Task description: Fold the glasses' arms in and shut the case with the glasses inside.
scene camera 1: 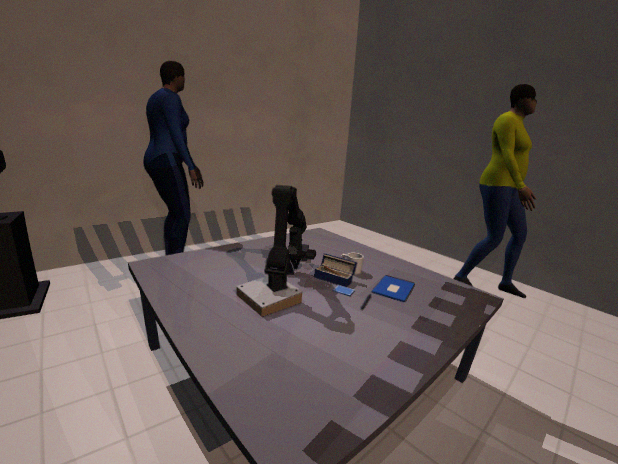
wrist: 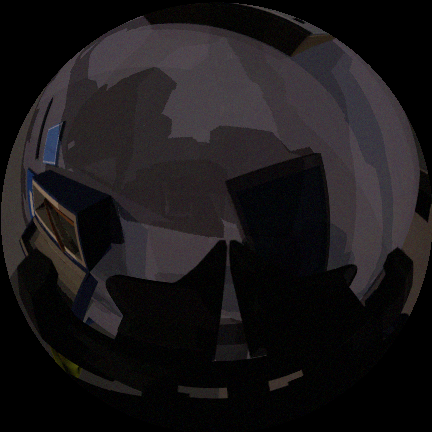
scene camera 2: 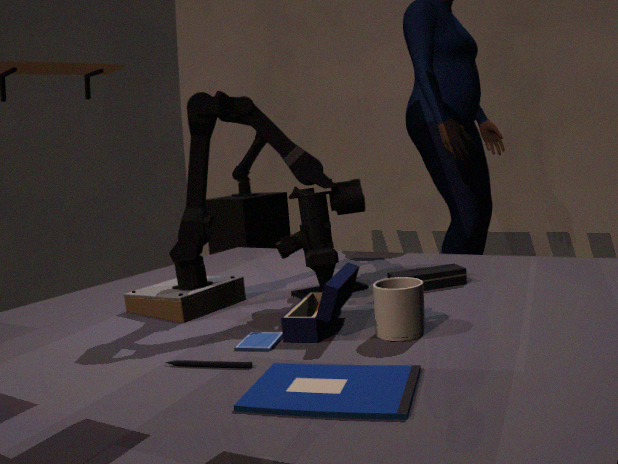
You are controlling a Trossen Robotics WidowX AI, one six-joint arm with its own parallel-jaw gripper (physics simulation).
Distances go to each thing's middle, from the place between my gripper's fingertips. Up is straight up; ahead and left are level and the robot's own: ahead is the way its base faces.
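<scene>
I see the blue glasses case (scene camera 2: 297,326), and my hand is 4 cm below it, 12 cm short of it and 15 cm to the left of it. The dark flat box (scene camera 2: 443,276) is 1 cm above my hand, 17 cm to the left of it and 15 cm ahead of it. As for the beige cup (scene camera 2: 399,313), it is 4 cm above my hand, 26 cm ahead of it and 11 cm to the right of it. Going by their middles, of the things named here the beige cup is the farthest from my hand.
</scene>
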